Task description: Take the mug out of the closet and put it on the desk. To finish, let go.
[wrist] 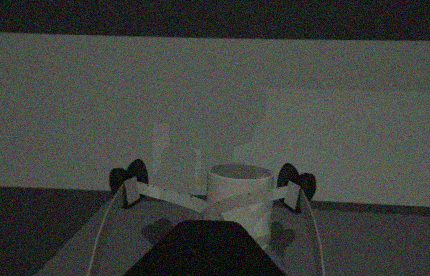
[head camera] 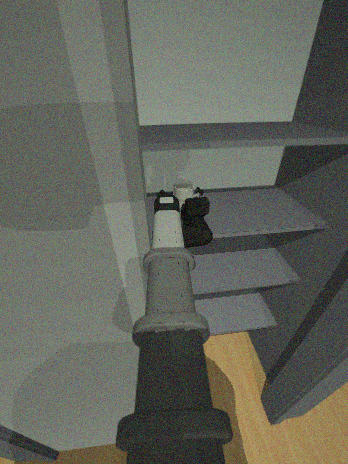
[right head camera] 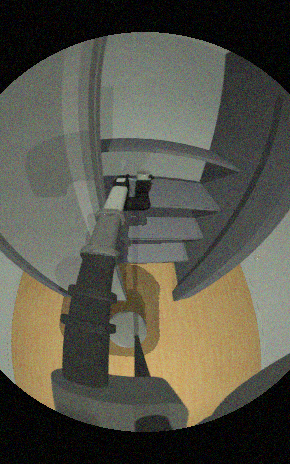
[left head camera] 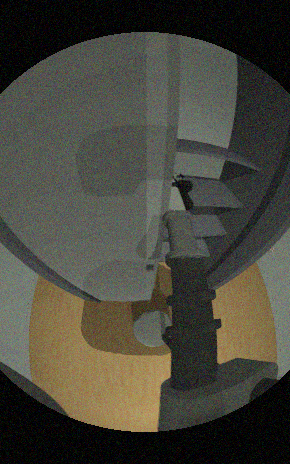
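Where they show: gripper, fingertip midpoint: (wrist: 212, 176) (head camera: 179, 191) (right head camera: 138, 175); robot's base, origin of the base link: (right head camera: 127, 328) (left head camera: 152, 327).
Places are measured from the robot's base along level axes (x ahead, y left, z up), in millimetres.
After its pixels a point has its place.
The pale mug (head camera: 183, 190) {x 851, y -71, z 1201 mm} (right head camera: 144, 176) {x 851, y -91, z 1191 mm} (wrist: 240, 192) {x 849, y -80, z 1187 mm} stands upright near the back of a grey closet shelf (head camera: 265, 212) {x 795, y -408, z 1116 mm} (right head camera: 185, 195) {x 789, y -371, z 1116 mm} (wrist: 370, 240) {x 916, y -246, z 1115 mm}. My gripper (head camera: 180, 192) {x 820, y -53, z 1210 mm} (wrist: 212, 176) {x 820, y -53, z 1210 mm} is open, with its fingertips spread to either side of the mug. In the wrist view the mug is right of the middle, nearer the right fingertip, with a gap to both. The gripper's body and finger links hide the mug's lower part. No handle can be made out. The desk cannot be made out in these views.
Another shelf (head camera: 240, 136) {x 717, y -224, z 1420 mm} (right head camera: 165, 145) {x 782, y -184, z 1420 mm} runs above the mug, and lower shelves (head camera: 245, 270) {x 764, y -371, z 811 mm} lie below. A grey upright panel (head camera: 117, 150) {x 331, y 51, z 1473 mm} stands close along the arm's left. The closet's right side wall (head camera: 320, 200) {x 770, y -605, z 1176 mm} and a dark panel edge (head camera: 305, 340) {x 461, y -531, z 715 mm} are on the right.
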